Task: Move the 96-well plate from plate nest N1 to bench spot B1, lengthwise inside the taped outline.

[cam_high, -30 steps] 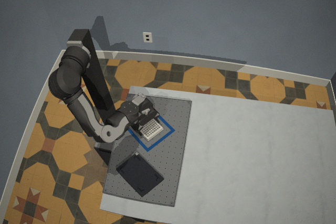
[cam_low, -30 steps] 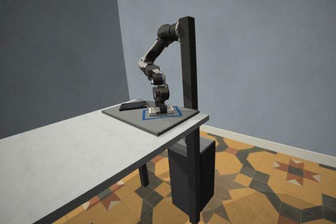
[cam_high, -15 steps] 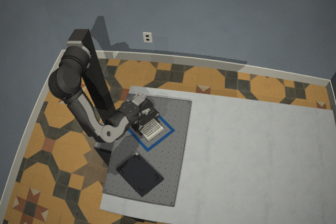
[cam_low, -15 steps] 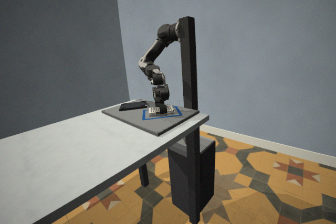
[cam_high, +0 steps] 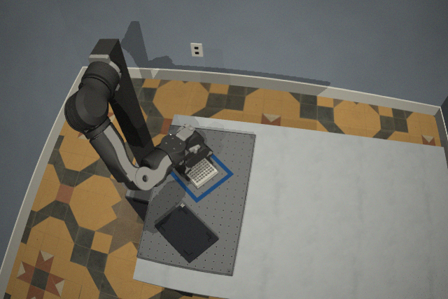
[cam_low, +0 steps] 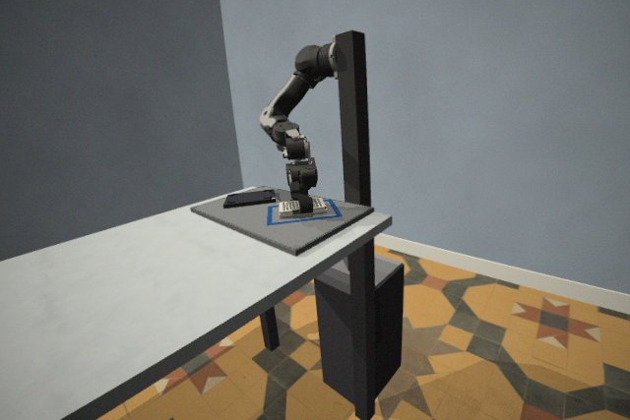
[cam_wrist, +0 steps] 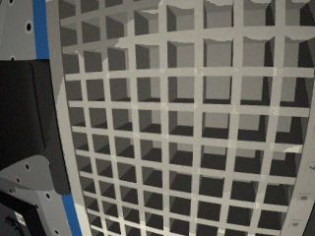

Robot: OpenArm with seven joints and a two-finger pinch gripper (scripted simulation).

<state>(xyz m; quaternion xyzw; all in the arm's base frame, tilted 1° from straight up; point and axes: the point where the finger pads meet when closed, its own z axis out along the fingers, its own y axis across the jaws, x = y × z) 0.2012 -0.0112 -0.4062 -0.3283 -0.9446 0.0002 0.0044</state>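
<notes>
My gripper is now right at the white 96-well plate. Also, from my hand: black plate nest: 230 mm to the right, 20 mm ahead, 10 mm below.
</notes>
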